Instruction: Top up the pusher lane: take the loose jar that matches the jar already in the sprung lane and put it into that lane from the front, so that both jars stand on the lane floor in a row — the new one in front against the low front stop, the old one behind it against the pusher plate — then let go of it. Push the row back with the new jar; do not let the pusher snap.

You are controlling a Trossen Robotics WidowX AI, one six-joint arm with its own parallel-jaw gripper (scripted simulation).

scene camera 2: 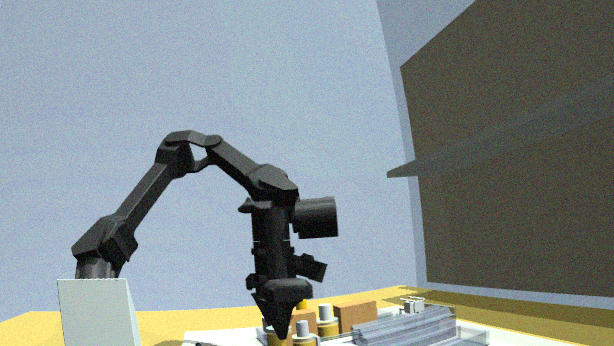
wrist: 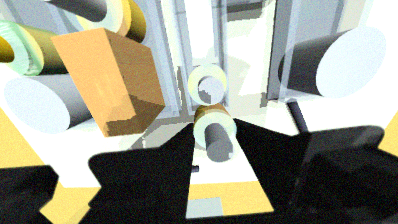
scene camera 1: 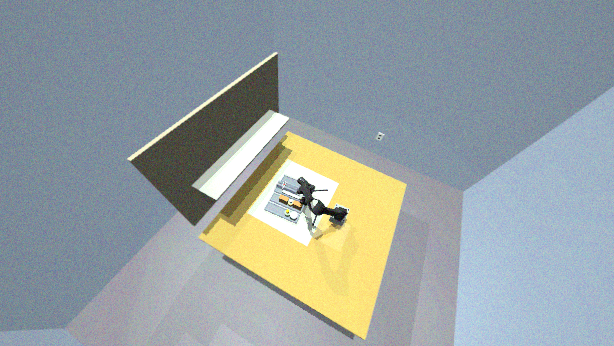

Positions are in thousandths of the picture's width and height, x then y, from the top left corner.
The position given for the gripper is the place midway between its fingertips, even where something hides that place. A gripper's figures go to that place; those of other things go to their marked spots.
The gripper (wrist: 534, 556): 11 cm from the lens. A jar (wrist: 521, 382) is 8 cm from the lens. A brown box (wrist: 293, 342) is 10 cm from the lens.
